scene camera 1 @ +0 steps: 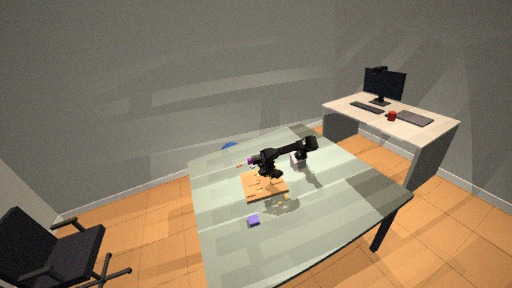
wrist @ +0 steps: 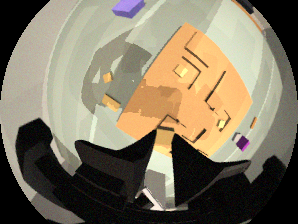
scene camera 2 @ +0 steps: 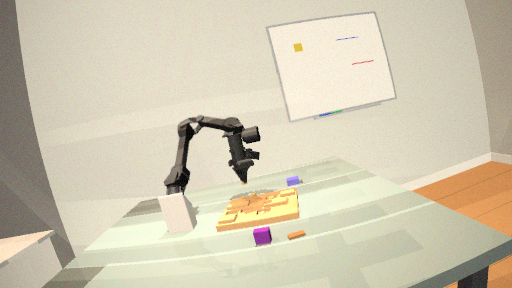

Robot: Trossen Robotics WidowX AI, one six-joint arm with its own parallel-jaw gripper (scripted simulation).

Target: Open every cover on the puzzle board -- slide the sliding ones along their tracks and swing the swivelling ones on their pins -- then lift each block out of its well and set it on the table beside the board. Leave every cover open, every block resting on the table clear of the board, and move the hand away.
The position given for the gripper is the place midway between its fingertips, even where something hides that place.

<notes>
In view: the gripper (wrist: pixel 164 134) and a puzzle board (scene camera 2: pixel 248 216).
The puzzle board is seen too in the wrist view (wrist: pixel 161 92).
</notes>
